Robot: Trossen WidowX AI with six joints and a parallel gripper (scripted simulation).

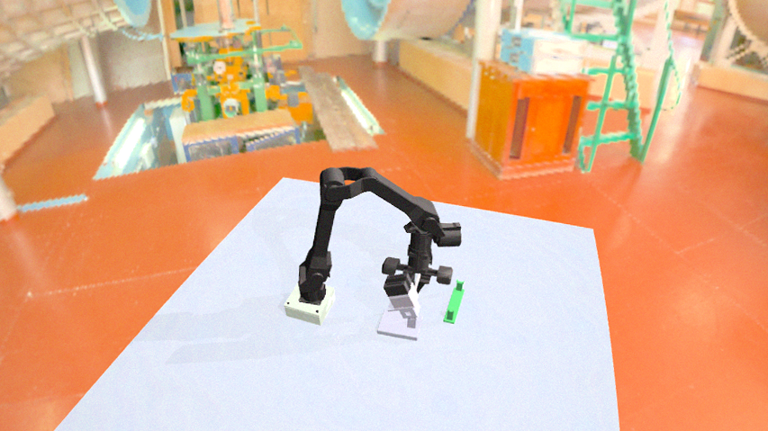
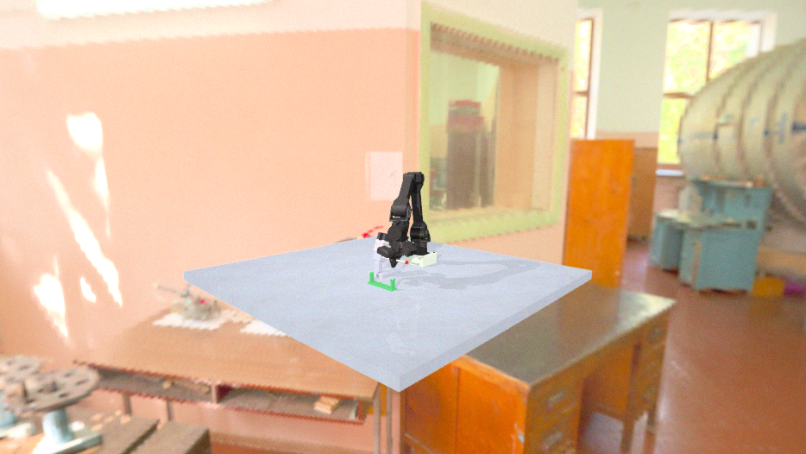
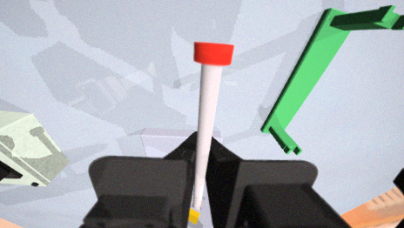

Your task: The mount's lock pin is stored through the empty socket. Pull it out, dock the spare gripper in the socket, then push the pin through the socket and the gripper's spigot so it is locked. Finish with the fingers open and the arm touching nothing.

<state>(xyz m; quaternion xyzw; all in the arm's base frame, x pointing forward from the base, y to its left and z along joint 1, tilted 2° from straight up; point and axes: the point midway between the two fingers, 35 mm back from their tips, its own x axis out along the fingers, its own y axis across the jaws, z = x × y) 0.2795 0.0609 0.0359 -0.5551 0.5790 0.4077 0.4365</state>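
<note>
Right now my gripper tip is 70 mm to the left of the mount and 20 mm past it. The rest, counted from my gripper tip: spare gripper 80 mm above, 70 mm to the right, 20 mm behind; green cradle 110 mm ahead, 30 mm to the left, 20 mm below.
</note>
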